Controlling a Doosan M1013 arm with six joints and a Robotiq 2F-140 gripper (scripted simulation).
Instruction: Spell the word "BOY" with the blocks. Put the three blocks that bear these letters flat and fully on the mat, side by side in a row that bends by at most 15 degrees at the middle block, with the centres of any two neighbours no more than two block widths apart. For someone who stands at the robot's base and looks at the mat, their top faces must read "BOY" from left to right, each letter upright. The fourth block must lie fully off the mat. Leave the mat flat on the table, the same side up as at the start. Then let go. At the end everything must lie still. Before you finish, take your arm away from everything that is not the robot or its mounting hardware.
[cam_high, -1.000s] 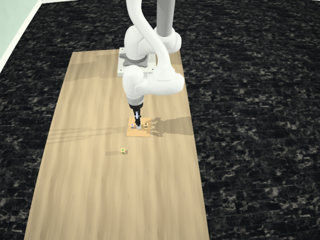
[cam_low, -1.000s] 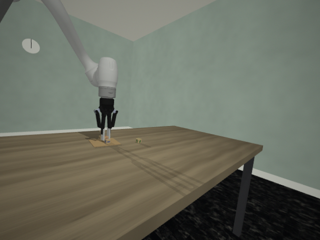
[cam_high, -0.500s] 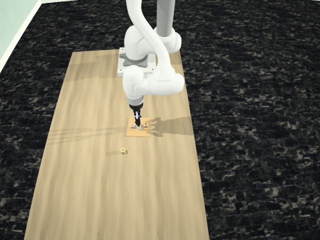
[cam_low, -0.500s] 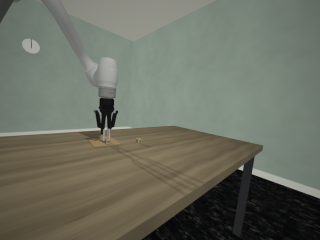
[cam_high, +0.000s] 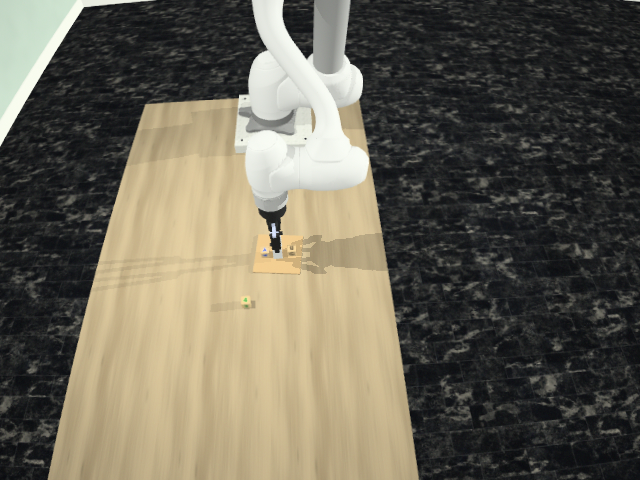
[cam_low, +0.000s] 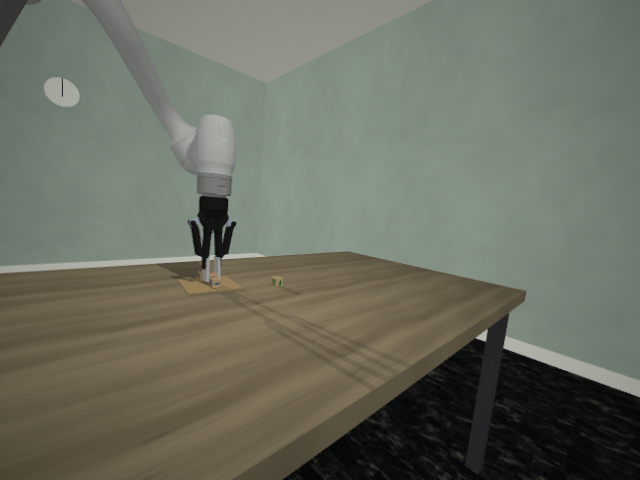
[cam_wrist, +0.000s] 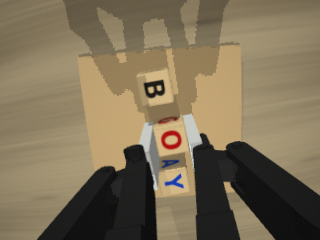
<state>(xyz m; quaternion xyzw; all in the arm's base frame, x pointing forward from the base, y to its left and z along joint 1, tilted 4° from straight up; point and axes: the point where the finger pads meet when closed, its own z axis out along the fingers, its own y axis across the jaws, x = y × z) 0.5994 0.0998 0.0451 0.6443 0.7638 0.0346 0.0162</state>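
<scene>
Now: the tan square mat 1 cm behind my hand and 4 cm below it.
</scene>
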